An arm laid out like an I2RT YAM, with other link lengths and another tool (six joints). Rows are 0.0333 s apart.
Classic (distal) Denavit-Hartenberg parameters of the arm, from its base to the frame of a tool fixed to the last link. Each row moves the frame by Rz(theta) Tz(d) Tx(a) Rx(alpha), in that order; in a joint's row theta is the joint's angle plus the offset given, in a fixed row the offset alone. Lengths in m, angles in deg.
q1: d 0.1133; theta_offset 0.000; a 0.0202; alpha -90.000
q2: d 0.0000; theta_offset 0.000; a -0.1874; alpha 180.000
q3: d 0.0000; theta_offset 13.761; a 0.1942; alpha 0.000
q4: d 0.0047; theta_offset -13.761; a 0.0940; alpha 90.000
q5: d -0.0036; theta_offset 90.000; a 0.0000; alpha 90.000
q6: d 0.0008; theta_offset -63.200; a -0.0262; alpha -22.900
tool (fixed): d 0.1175; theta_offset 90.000; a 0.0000; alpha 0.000
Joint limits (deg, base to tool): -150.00..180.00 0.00..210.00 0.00..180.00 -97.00..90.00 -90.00..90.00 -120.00..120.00
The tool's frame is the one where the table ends.
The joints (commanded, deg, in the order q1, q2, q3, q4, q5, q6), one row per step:
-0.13, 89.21, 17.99, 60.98, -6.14, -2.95
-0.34, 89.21, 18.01, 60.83, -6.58, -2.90
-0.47, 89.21, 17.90, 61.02, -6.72, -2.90
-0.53, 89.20, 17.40, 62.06, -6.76, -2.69
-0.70, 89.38, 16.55, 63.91, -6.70, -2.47
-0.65, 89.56, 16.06, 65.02, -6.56, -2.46
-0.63, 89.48, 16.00, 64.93, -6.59, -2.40
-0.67, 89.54, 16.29, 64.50, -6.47, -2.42
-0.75, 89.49, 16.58, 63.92, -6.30, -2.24
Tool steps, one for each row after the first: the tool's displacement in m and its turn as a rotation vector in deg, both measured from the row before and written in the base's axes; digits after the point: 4 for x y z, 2 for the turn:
-0.0001, -0.0003, -0.0005, 0.13, 0.14, 0.21
-0.0002, -0.0004, 0.0001, 0.02, -0.08, 0.01
-0.0008, -0.0001, 0.0009, 0.21, -0.53, -0.06
-0.0015, -0.0009, 0.0009, 0.20, -0.80, -0.26
-0.0009, 0.0000, 0.0004, -0.02, -0.44, -0.09
-0.0003, 0.0002, -0.0002, 0.06, 0.08, 0.04
0.0006, -0.0005, -0.0003, -0.04, 0.20, -0.16
0.0004, -0.0006, -0.0003, 0.15, 0.26, -0.28

